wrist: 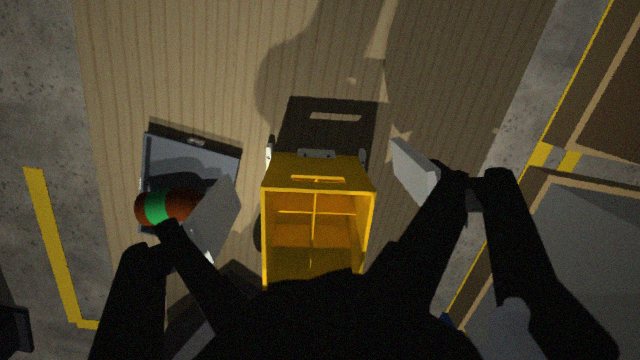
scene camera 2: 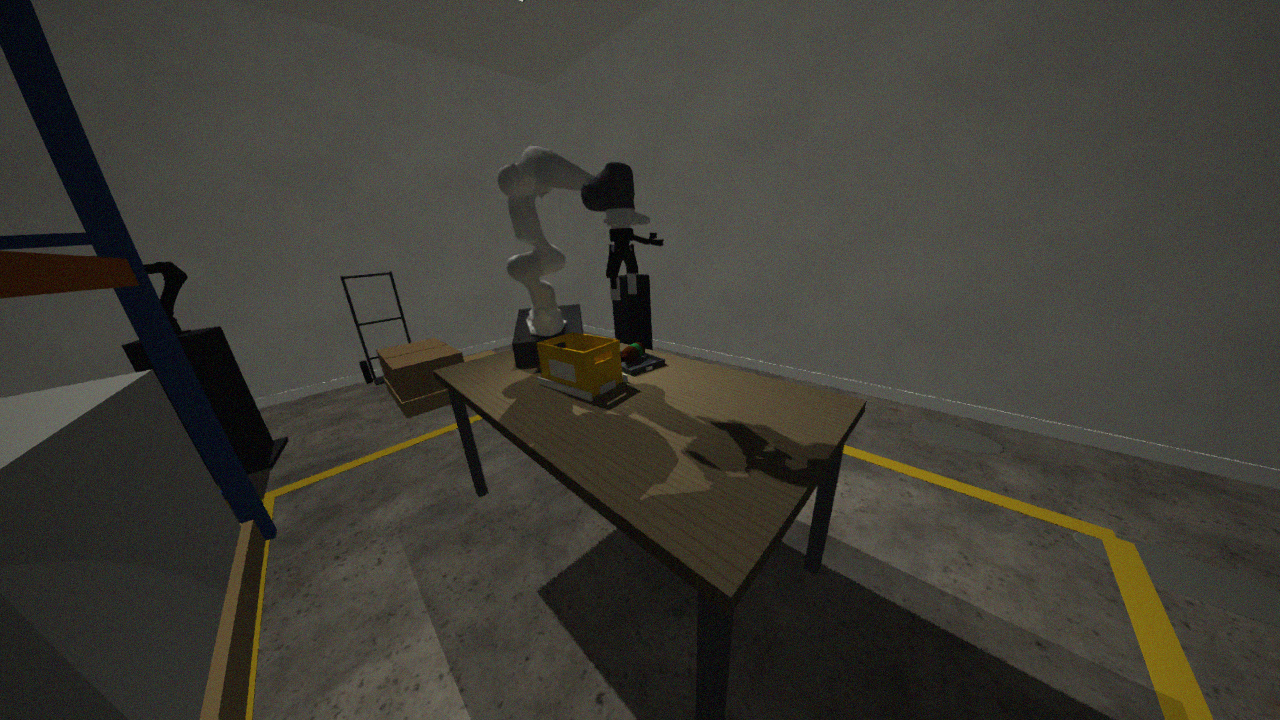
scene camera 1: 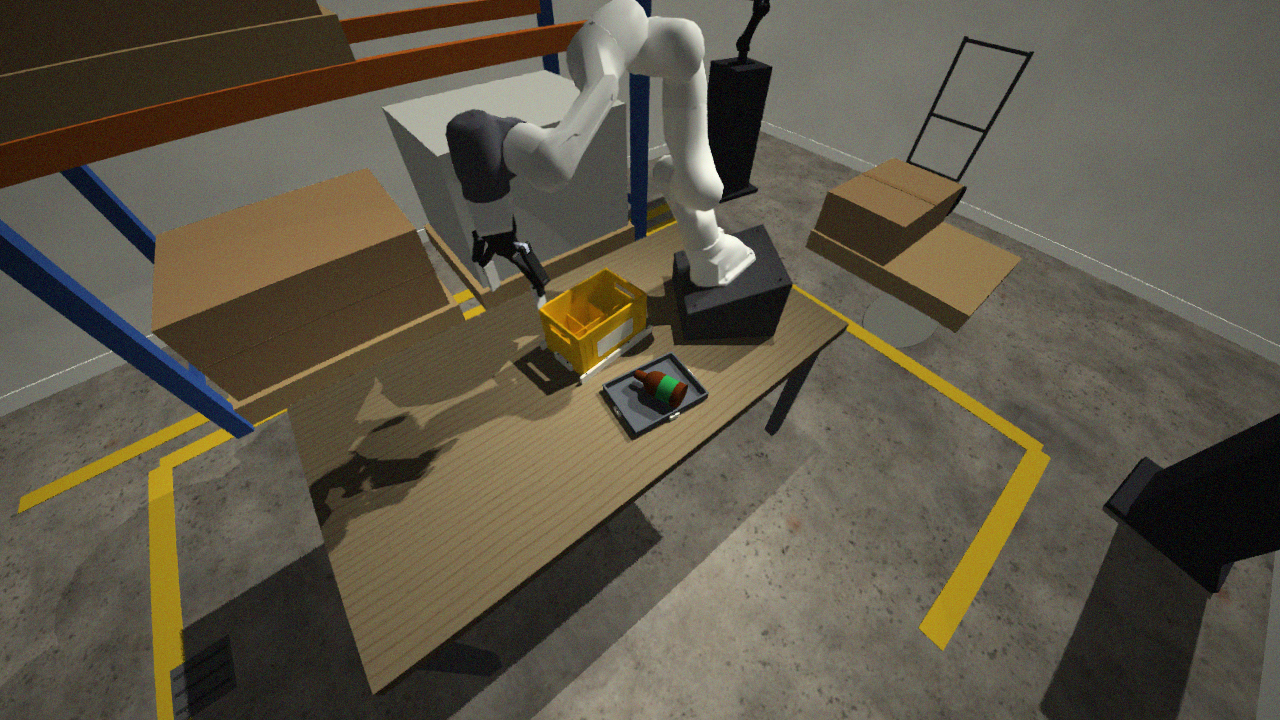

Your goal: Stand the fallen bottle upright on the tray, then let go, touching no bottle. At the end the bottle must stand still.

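The brown bottle with a green label (scene camera 1: 666,388) (scene camera 2: 632,351) (wrist: 158,206) lies on its side on the dark grey tray (scene camera 1: 632,413) (scene camera 2: 651,364) (wrist: 172,151). Its neck points toward the yellow crate; in the wrist view the neck end is hidden behind a finger pad. My gripper (scene camera 1: 516,288) (scene camera 2: 623,286) (wrist: 312,173) is open and empty, pointing down. It hangs above the table, over the crate in the wrist view and well above the bottle's height. It is apart from the bottle and tray.
The yellow crate (scene camera 1: 565,349) (scene camera 2: 597,374) (wrist: 280,172), with inner dividers, stands on the table (scene camera 1: 501,483) (scene camera 2: 572,438) (wrist: 200,65) right beside the tray. The robot's dark base block (scene camera 1: 733,308) stands near the tray. Large cardboard boxes (scene camera 1: 286,268) and rack beams stand behind the table.
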